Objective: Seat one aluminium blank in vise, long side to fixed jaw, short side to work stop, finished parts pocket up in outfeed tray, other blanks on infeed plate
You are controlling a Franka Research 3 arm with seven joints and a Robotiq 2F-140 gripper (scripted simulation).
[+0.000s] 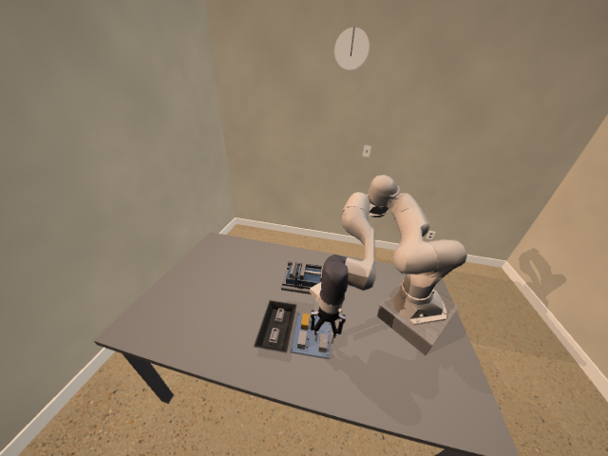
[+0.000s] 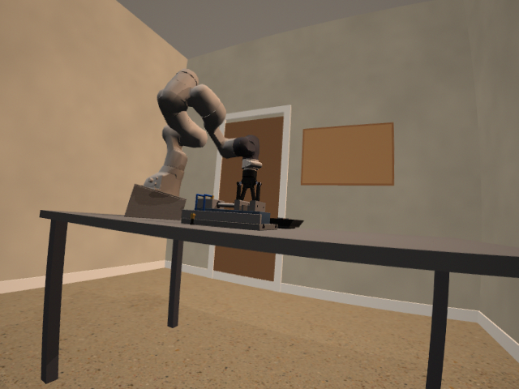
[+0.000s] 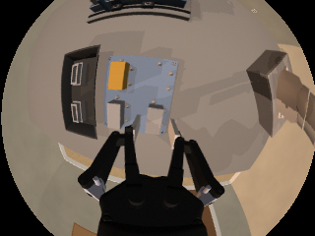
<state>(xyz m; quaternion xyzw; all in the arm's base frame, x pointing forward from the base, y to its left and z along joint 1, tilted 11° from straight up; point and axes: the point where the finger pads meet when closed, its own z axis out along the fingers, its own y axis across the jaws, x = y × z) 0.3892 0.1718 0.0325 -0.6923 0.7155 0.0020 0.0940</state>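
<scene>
My hand is 9 cm short of the brass blank, 9 cm to the left of it and 6 cm above it. Round my hand: vise 9 cm ahead, 37 cm to the right, 4 cm below.
</scene>
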